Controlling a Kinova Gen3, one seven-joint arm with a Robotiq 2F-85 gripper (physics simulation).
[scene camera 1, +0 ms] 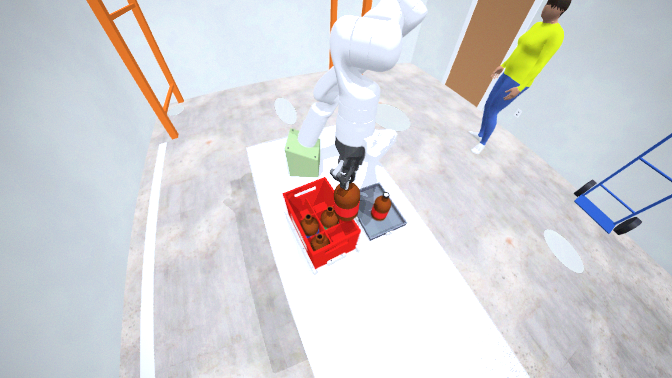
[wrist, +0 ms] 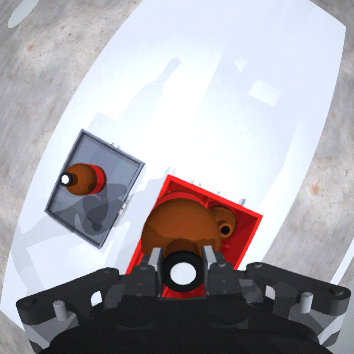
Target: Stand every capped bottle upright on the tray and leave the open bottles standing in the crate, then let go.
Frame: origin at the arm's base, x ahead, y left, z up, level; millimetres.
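Where they show: gripper, fingertip midpoint: (scene camera 1: pixel 347 183) (wrist: pixel 182 259); arm's base, origin of the base link: (scene camera 1: pixel 306 140).
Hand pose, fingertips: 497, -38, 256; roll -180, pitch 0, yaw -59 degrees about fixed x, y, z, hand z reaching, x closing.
Note:
Each offset is from my fingertips to the top centre of the thing, as dx, dy, dz. "spot": to the spot under its first point. Level surfaces: height alone.
My gripper (scene camera 1: pixel 345 182) (wrist: pixel 182 259) is shut on the neck of a brown capped bottle {+1, +3, +23} (scene camera 1: pixel 346 204) (wrist: pixel 180 225) with a red label and white cap top. It holds this bottle roughly upright, raised over the tray-side part of the red crate (scene camera 1: pixel 334 256) (wrist: pixel 250 229). Three open brown bottles {-82, -95, -245} (scene camera 1: pixel 309 226) {-84, -8, -245} (scene camera 1: pixel 329 218) {+6, -85, -245} (scene camera 1: pixel 320 243) stand in crate compartments; one open bottle {spot: +18, -79, -268} (wrist: pixel 223 220) also shows beside the held bottle in the wrist view. Another capped bottle {-61, +229, -248} (scene camera 1: pixel 381 207) (wrist: pixel 84 179) with a red label stands upright on the grey tray {spot: -11, +286, -403} (scene camera 1: pixel 394 218) (wrist: pixel 112 159).
The crate and tray stand side by side on the white table {dz -409} (scene camera 1: pixel 390 300) (wrist: pixel 185 115). A green block (scene camera 1: pixel 302 161) is behind the crate at the arm's base. A person (scene camera 1: pixel 532 57) and a blue hand truck (scene camera 1: pixel 595 214) are off to the right.

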